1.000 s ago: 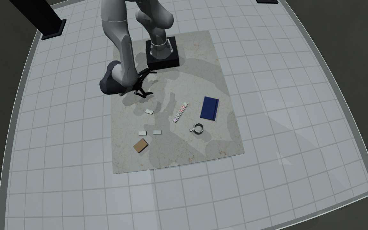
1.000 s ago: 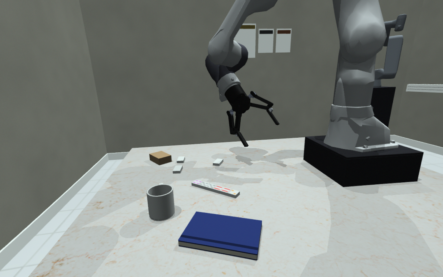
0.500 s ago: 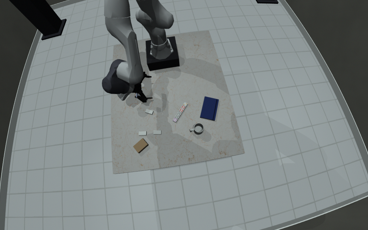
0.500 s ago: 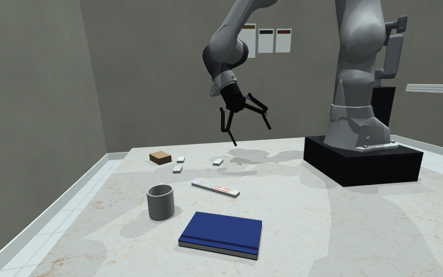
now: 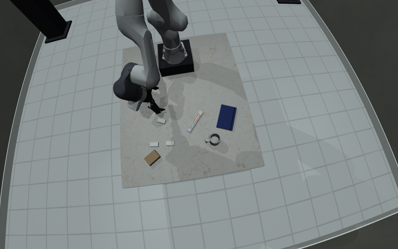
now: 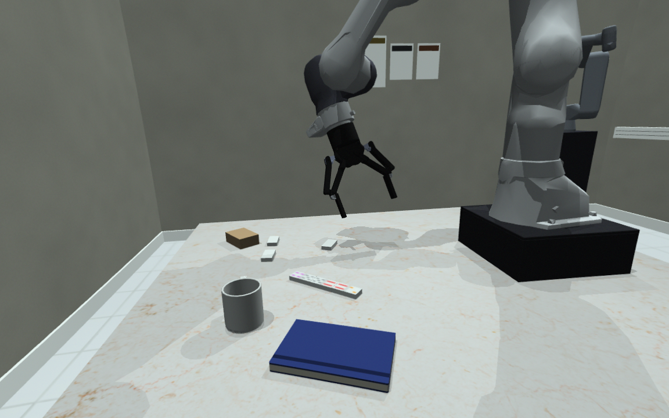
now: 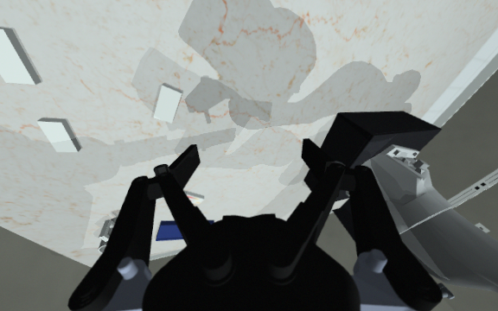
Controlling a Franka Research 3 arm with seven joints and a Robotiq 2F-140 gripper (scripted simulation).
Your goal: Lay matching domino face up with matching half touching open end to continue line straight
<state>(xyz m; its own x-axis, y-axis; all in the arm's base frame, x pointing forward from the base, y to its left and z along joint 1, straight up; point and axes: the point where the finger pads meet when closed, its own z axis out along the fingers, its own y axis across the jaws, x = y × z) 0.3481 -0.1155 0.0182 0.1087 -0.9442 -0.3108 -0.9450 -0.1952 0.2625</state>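
Right now my hand is 110 mm short of the white domino, 110 mm above it and 20 mm to the left of it. From my hand the other things lie so: grey mug (320 mm to the left, 280 mm ahead, 90 mm below); blue book (420 mm to the left, 140 mm ahead, 110 mm below); brown block (350 mm ahead, 100 mm below, 90 mm to the right).
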